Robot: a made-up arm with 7 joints. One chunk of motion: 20 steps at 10 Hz.
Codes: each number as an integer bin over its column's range. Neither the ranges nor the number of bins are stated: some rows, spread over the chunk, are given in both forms.
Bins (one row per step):
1: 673 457 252 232 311 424 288
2: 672 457 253 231 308 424 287
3: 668 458 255 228 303 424 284
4: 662 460 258 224 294 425 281
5: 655 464 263 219 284 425 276
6: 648 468 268 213 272 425 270
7: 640 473 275 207 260 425 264
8: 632 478 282 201 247 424 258
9: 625 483 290 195 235 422 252
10: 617 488 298 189 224 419 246
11: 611 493 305 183 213 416 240
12: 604 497 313 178 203 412 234
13: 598 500 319 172 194 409 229
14: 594 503 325 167 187 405 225
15: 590 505 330 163 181 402 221
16: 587 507 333 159 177 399 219
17: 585 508 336 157 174 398 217
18: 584 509 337 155 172 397 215
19: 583 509 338 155 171 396 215
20: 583 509 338 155 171 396 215
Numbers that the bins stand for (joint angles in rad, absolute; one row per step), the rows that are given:
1: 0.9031 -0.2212 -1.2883 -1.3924 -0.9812 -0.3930 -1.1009
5: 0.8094 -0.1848 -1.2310 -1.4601 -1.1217 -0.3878 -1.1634
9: 0.6533 -0.0859 -1.0905 -1.5850 -1.3768 -0.4034 -1.2883
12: 0.5439 -0.0130 -0.9708 -1.6735 -1.5433 -0.4555 -1.3820
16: 0.4555 0.0390 -0.8667 -1.7724 -1.6787 -0.5231 -1.4601
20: 0.4346 0.0494 -0.8406 -1.7932 -1.7099 -0.5387 -1.4809
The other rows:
2: 0.8979 -0.2212 -1.2831 -1.3976 -0.9968 -0.3930 -1.1061
3: 0.8771 -0.2160 -1.2727 -1.4132 -1.0228 -0.3930 -1.1217
4: 0.8458 -0.2056 -1.2571 -1.4340 -1.0697 -0.3878 -1.1373
6: 0.7730 -0.1640 -1.2050 -1.4913 -1.1842 -0.3878 -1.1946
7: 0.7313 -0.1379 -1.1686 -1.5225 -1.2466 -0.3878 -1.2258
8: 0.6897 -0.1119 -1.1321 -1.5538 -1.3143 -0.3930 -1.2571
10: 0.6116 -0.0599 -1.0488 -1.6162 -1.4340 -0.4190 -1.3195
11: 0.5804 -0.0338 -1.0124 -1.6474 -1.4913 -0.4346 -1.3508
13: 0.5127 0.0026 -0.9395 -1.7047 -1.5902 -0.4711 -1.4080
14: 0.4919 0.0182 -0.9083 -1.7307 -1.6266 -0.4919 -1.4288
15: 0.4711 0.0286 -0.8823 -1.7516 -1.6579 -0.5075 -1.4496
17: 0.4450 0.0442 -0.8511 -1.7828 -1.6943 -0.5283 -1.4705
18: 0.4398 0.0494 -0.8458 -1.7932 -1.7047 -0.5335 -1.4809
19: 0.4346 0.0494 -0.8406 -1.7932 -1.7099 -0.5387 -1.4809

